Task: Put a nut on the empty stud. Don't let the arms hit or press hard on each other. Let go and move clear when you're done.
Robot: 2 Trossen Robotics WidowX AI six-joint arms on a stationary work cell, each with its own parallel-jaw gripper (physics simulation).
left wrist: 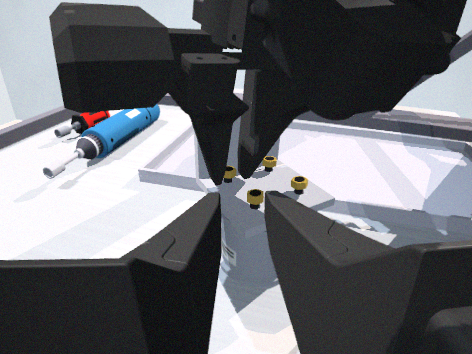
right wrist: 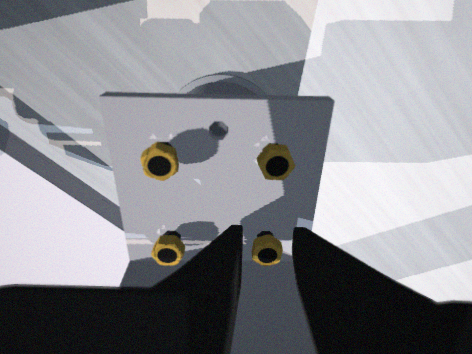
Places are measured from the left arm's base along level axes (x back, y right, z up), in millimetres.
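Pixels of known places: left gripper, fingertip midpoint: (left wrist: 242, 204); right gripper, fingertip midpoint: (left wrist: 229, 178) (right wrist: 267, 237).
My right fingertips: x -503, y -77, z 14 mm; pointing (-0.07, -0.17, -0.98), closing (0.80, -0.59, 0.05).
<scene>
Behind a point stands the place of what it marks.
A grey square plate (left wrist: 317, 198) {x -509, y -17, z 11 mm} (right wrist: 131, 117) {x -513, y -16, z 11 mm} carries several dark studs with yellow nuts on them. One nut (left wrist: 229, 173) {x -501, y -76, z 20 mm} (right wrist: 267, 251) {x -504, y -78, z 21 mm} sits at the corner beside my right gripper (left wrist: 232, 180) {x -503, y -77, z 14 mm} (right wrist: 268, 228) {x -503, y -77, z 14 mm}, whose tips are parted and empty, close above it. The other nuts include one at the back (left wrist: 269, 162) {x -529, y -57, z 20 mm}, one at the right (left wrist: 299, 183) {x -507, y -29, z 20 mm} and one at the front (left wrist: 255, 197) {x -479, y -49, z 21 mm} in the left wrist view. A small dark round stub (right wrist: 218, 129) {x -494, y -35, z 9 mm} without a nut also shows on the plate. My left gripper (left wrist: 242, 204) {x -421, y -35, z 57 mm} is partly open and empty, seen in front of the plate.
A blue screwdriver-like tool (left wrist: 119, 131) {x -617, y -292, z -27 mm} and a red tool (left wrist: 95, 119) {x -659, y -384, z -36 mm} lie on the left in the left wrist view. A pale tray (left wrist: 172, 183) {x -567, y -175, z -50 mm} with raised walls stands behind the plate. The right arm's dark body (left wrist: 330, 60) {x -435, y -14, z 106 mm} hangs over the back. A round base (right wrist: 225, 86) {x -490, y -33, z -38 mm} shows beyond the plate.
</scene>
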